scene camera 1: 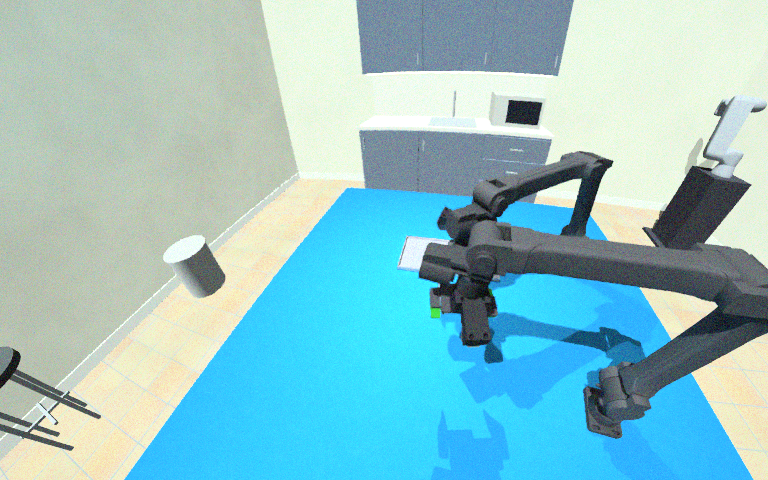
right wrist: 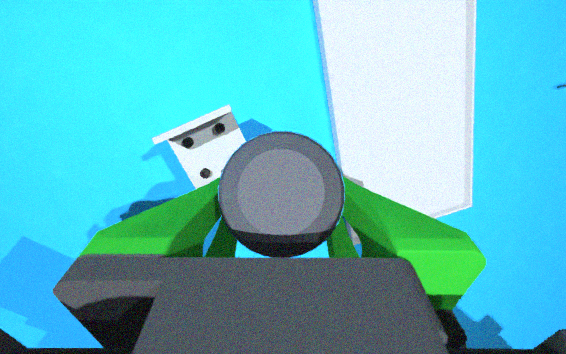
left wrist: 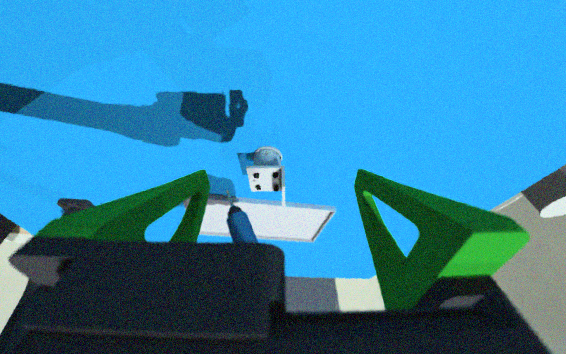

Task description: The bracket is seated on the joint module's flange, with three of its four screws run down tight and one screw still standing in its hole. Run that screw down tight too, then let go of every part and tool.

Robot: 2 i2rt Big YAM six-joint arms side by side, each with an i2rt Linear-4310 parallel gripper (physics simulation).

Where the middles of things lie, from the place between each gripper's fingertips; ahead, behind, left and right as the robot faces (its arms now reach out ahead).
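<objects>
My left gripper is 30 mm short of the white bracket (right wrist: 211, 150) and 210 mm to the left of it; it is also 160 mm above the bracket.
The white bracket, measured from my right hand, is 4 cm to the left of it and 13 cm below it.
</objects>
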